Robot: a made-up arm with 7 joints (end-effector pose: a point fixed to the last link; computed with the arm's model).
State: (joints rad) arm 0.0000 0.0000 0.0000 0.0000 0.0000 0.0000 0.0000
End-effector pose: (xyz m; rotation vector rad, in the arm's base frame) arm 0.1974 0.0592 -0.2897 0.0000 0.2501 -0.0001
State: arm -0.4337 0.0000 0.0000 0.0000 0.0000 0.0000 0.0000
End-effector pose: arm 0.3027 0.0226 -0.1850 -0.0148 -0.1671 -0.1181
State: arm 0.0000 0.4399 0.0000 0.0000 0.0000 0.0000 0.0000
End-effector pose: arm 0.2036 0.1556 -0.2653 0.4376 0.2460 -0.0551
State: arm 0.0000 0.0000 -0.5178 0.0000 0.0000 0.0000 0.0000
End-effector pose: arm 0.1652 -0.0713 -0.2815 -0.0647 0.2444 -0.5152
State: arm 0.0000 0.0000 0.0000 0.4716 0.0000 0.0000 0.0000
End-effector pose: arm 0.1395 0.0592 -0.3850 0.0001 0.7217 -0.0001
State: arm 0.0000 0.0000 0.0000 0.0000 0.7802 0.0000 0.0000
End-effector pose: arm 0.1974 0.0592 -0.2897 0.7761 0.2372 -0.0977
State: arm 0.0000 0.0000 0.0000 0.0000 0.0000 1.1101 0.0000
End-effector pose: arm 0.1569 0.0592 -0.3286 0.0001 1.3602 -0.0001
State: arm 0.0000 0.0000 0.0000 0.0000 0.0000 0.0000 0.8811
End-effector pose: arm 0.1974 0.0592 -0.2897 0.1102 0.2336 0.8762
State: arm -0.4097 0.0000 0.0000 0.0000 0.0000 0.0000 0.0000
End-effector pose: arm 0.2982 0.0248 -0.1919 -0.0140 -0.1440 -0.1116
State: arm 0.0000 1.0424 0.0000 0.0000 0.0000 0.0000 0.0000
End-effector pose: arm 0.2271 0.2523 -0.1733 1.0368 0.2269 -0.1304
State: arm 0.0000 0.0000 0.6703 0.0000 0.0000 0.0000 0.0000
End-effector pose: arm 0.1407 0.2219 -0.2752 0.0838 0.2406 0.6666
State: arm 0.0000 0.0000 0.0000 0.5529 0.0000 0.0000 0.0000
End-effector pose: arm 0.1253 0.0592 -0.3982 0.0001 0.8030 -0.0001
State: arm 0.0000 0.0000 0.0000 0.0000 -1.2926 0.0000 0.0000
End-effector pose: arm 0.1974 0.0592 -0.2897 -1.2854 0.2143 0.1614
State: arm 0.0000 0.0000 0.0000 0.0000 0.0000 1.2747 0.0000
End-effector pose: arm 0.1482 0.0592 -0.3297 0.0001 1.5248 -0.0001
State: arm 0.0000 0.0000 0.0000 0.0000 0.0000 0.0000 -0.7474
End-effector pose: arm 0.1974 0.0592 -0.2897 -0.0934 0.2383 -0.7436
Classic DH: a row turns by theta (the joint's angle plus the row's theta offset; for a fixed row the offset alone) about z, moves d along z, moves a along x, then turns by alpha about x. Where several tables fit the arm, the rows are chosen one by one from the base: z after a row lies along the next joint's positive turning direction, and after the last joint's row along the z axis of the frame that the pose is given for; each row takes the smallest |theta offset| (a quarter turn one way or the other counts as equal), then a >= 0, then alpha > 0; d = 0 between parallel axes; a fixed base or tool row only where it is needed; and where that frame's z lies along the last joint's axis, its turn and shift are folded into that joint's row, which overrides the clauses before.
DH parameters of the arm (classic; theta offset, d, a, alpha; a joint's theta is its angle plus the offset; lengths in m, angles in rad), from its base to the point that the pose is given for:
base (fixed): -0.071 0 0 -1.3004
joint 1: -1.3111 0.0482 -0.0176 -1.5708
joint 2: 1.2915 0 -0.0053 1.5708
joint 3: 1.5708 -0.214 0.0247 -1.5708
joint 4: 1.5708 0.0027 0.0142 1.5708
joint 5: 0 0.1849 0 -1.5708
joint 6: -1.5708 0 0.0533 1.5708
joint 7: 0 0 0 0

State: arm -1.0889 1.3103 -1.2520 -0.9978 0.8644 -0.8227 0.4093
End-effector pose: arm 0.1171 0.0136 -0.0806 0.7580 -1.9580 -1.6603
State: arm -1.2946 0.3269 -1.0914 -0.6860 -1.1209 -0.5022 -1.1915
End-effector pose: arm 0.1327 -0.1335 0.0205 0.3642 1.3200 2.7569
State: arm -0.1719 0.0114 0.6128 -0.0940 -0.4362 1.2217 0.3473
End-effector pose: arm 0.1865 0.1673 -0.2739 -0.4615 1.1513 0.5536
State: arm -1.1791 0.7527 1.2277 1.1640 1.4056 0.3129 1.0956
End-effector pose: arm 0.3209 0.3637 -0.1042 1.0157 0.3181 1.8982
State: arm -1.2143 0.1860 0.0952 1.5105 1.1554 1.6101 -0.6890
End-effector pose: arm 0.3482 0.1063 -0.2196 0.6544 2.0650 0.4044
